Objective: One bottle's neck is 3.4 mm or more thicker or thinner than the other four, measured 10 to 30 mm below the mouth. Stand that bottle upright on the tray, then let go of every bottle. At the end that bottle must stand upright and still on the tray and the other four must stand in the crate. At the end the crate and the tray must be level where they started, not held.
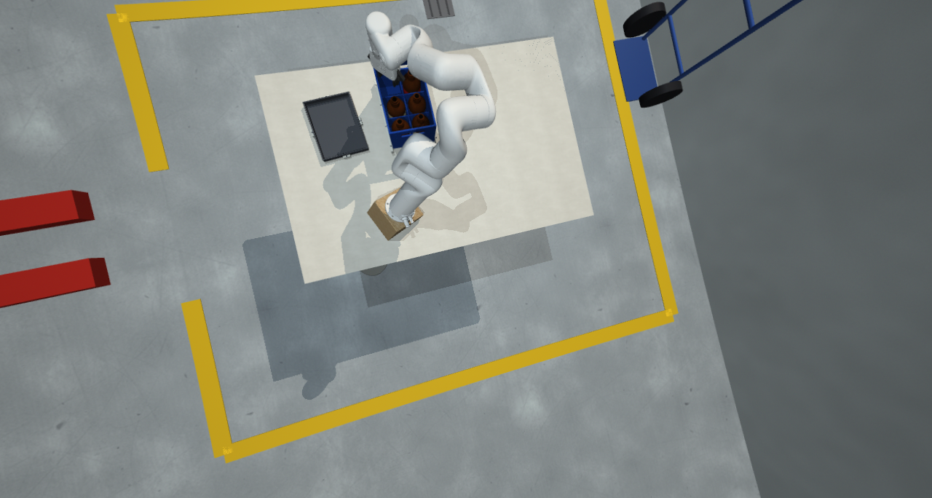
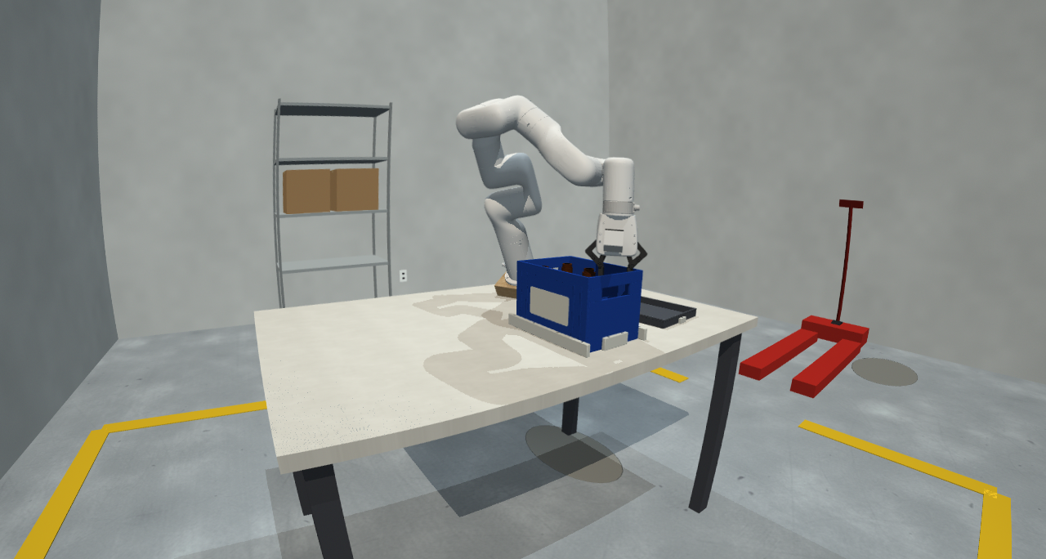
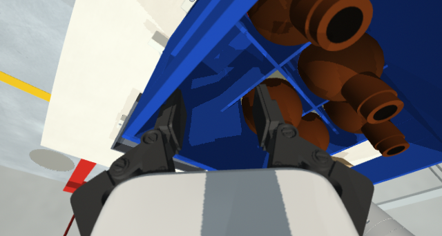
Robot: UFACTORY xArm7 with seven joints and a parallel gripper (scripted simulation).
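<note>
The blue crate is 9 cm behind my hand, 7 cm below it and 3 cm to the right of it. From my hand the other things lie so: dark grey tray (27 cm to the left, 15 cm below, 5 cm behind).
</note>
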